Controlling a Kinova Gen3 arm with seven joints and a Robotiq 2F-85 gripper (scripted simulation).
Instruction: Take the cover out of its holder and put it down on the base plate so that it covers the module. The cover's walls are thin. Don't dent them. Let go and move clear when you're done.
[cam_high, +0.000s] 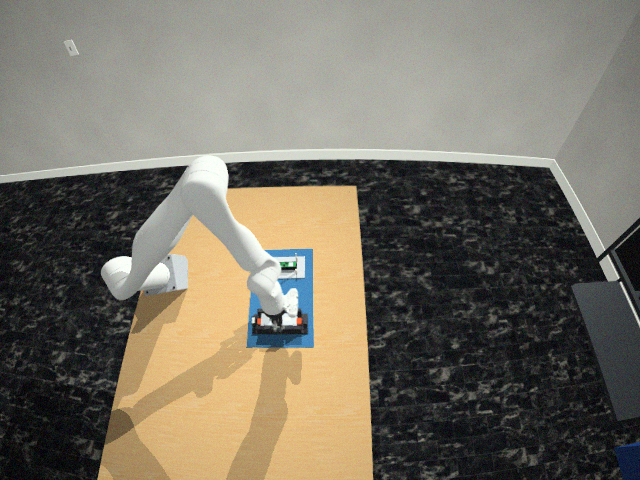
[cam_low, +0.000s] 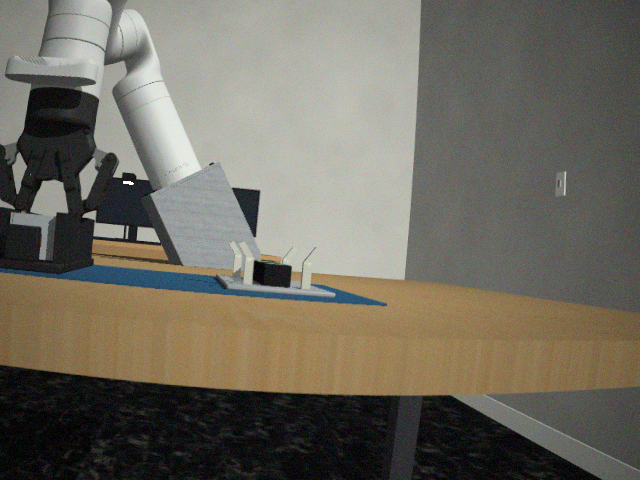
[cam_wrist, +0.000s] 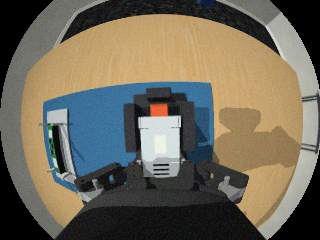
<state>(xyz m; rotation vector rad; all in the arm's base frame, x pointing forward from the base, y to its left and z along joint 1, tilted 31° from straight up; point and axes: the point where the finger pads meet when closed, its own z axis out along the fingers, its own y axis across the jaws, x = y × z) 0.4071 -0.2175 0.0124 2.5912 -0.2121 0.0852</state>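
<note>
Right now the cover is right at my hand.
</note>
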